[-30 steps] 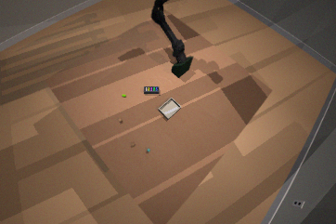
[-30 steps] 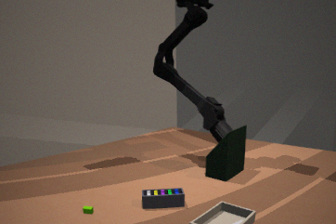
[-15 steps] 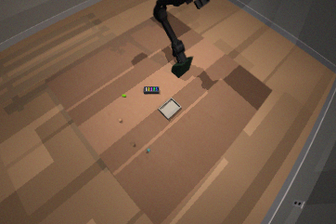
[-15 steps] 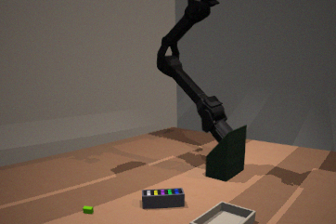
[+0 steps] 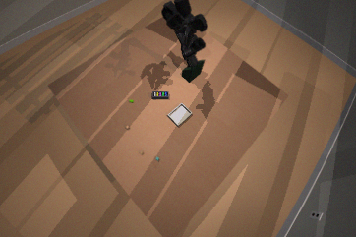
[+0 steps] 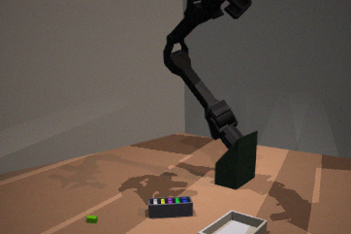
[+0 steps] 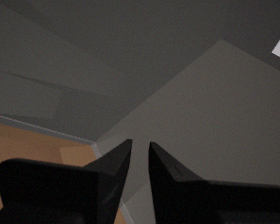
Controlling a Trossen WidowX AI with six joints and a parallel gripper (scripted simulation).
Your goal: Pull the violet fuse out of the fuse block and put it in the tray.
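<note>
The violet fuse is 560 mm below my gripper tip, 140 mm to the right of it and 30 mm ahead of it. The rest, counted from my gripper tip: grey tray: 580 mm below, 50 mm to the left, 10 mm ahead.
</note>
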